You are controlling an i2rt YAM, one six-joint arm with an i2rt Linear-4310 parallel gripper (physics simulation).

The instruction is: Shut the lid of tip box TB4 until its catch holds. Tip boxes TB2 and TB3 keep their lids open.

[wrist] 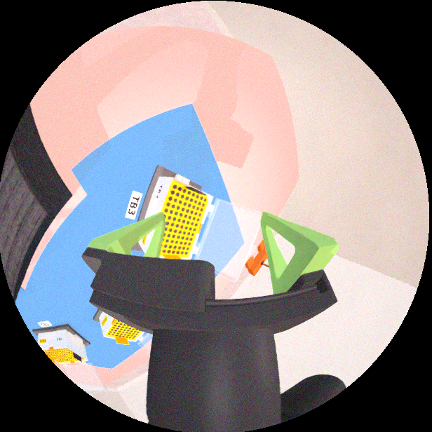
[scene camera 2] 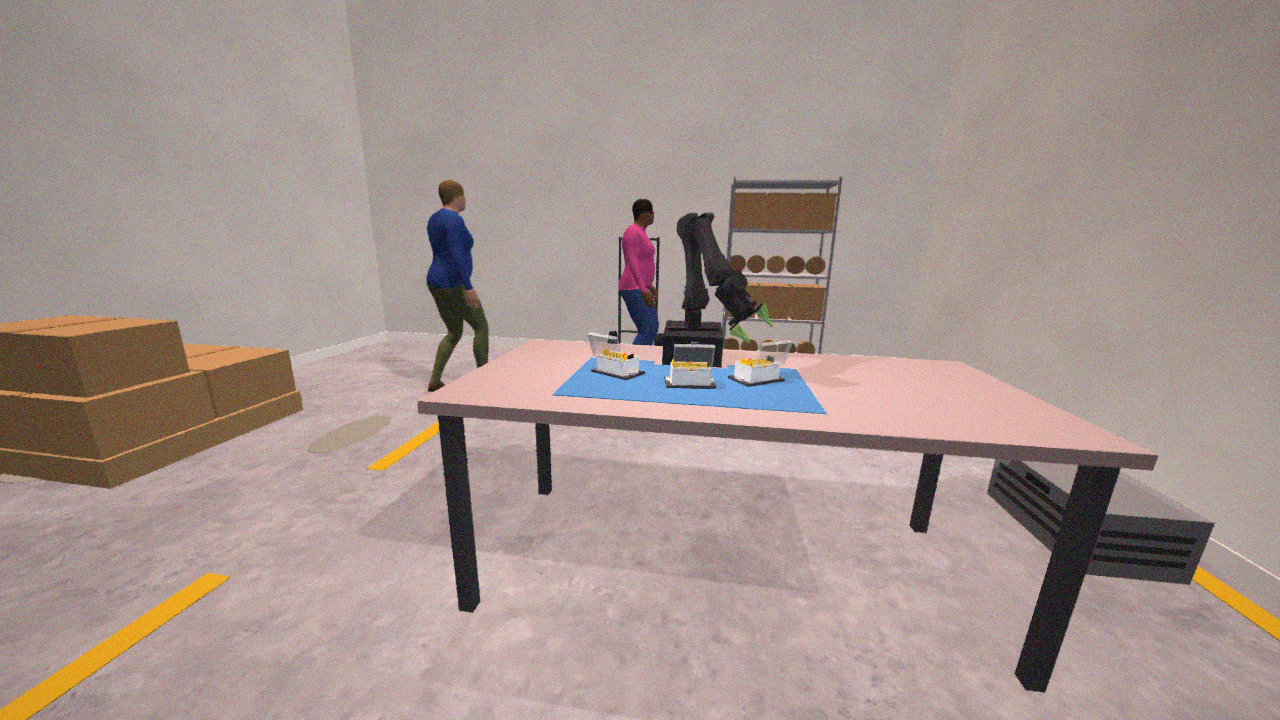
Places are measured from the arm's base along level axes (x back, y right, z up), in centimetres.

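Pixels of known places: gripper, fingertip midpoint: (scene camera 2: 760, 334); arm's base, link origin: (scene camera 2: 692, 328).
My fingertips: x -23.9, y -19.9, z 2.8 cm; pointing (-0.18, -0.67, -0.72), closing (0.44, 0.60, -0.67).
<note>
For each thing: its top centre in the pictures, then the offset to it from my fingertips. Level surfaces: height alone.
- Tip box TB4, top centre: (scene camera 2: 689, 362) dx -8.0, dy +24.4, dz -8.1 cm
- Tip box TB3, top centre: (scene camera 2: 755, 359) dx -2.8, dy +1.9, dz -8.1 cm
- blue mat, surface height: dz -14.7 cm
- pink table, surface height: dz -15.0 cm
Tip box TB4 (scene camera 2: 689, 377) (wrist: 123, 330) is the middle box, a white box with yellow tips. Its clear lid (scene camera 2: 693, 353) stands open. The gripper body partly hides the box in the wrist view. Tip box TB3 (scene camera 2: 757, 372) (wrist: 182, 220), at the right in the scene view, has its clear lid (wrist: 232, 225) tipped open. The far-left box, TB2 (scene camera 2: 617, 365) (wrist: 62, 342), also has its lid open. My gripper (scene camera 2: 759, 333) (wrist: 212, 216) is open and empty, with green fingers above and behind TB3; in the wrist view its fingertips flank TB3's lid side.
The boxes stand on a blue mat (scene camera 2: 581, 386) (wrist: 172, 135) on the pink table (scene camera 2: 939, 394) (wrist: 280, 160). The robot's black base (scene camera 2: 691, 342) stands behind the mat. Two people (scene camera 2: 450, 259) (scene camera 2: 639, 264) and a shelf rack (scene camera 2: 832, 250) are beyond the table.
</note>
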